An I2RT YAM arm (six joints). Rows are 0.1 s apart.
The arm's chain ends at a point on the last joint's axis. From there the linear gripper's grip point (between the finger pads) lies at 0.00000 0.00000 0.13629 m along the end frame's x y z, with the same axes.
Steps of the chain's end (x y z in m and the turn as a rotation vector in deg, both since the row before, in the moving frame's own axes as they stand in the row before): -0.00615 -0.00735 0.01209 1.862 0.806 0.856; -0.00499 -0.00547 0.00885 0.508 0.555 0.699; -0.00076 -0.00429 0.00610 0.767 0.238 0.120; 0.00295 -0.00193 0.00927 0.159 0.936 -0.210; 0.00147 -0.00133 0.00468 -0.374 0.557 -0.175; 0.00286 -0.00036 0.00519 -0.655 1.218 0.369; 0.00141 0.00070 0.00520 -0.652 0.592 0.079; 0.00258 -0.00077 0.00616 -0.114 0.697 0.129
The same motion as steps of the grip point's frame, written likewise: -0.00420 -0.01176 0.01200 1.862 0.806 0.856; -0.00366 -0.00667 0.00884 0.508 0.555 0.699; -0.00019 -0.00611 0.00609 0.767 0.238 0.120; 0.00518 -0.00231 0.00925 0.159 0.936 -0.210; 0.00280 -0.00044 0.00467 -0.374 0.557 -0.175; 0.00575 0.00121 0.00515 -0.655 1.218 0.369; 0.00282 0.00225 0.00518 -0.652 0.592 0.079; 0.00424 -0.00050 0.00615 -0.114 0.697 0.129
